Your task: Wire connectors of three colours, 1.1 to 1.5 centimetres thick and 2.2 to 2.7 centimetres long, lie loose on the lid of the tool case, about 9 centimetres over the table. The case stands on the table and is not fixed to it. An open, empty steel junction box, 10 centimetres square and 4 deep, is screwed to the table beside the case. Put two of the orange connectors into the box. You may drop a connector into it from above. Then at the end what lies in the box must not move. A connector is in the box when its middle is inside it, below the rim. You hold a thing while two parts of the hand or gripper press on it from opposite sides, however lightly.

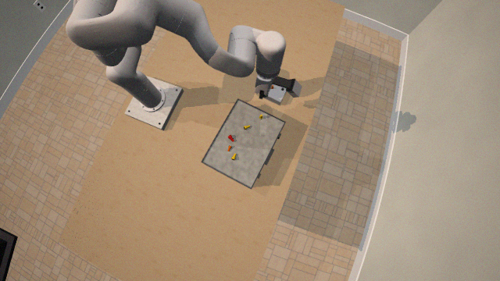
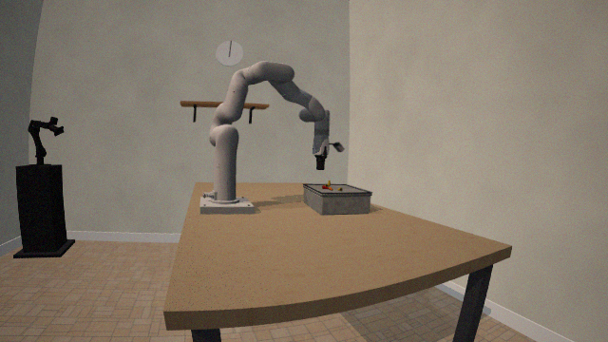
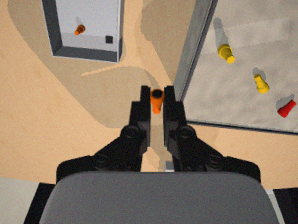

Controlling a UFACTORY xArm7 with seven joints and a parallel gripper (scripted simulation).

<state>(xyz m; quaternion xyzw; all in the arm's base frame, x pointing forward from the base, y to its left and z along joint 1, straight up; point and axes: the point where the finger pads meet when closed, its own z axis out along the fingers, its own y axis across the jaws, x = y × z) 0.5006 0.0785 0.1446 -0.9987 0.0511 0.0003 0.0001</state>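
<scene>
The junction box floor is 40 mm ahead of my hand, 100 mm to the left of it and 180 mm below it. Round my hand: tool case (30 mm behind, 190 mm to the right, 110 mm below); then red connector (90 mm behind, 190 mm to the right, 80 mm below).
</scene>
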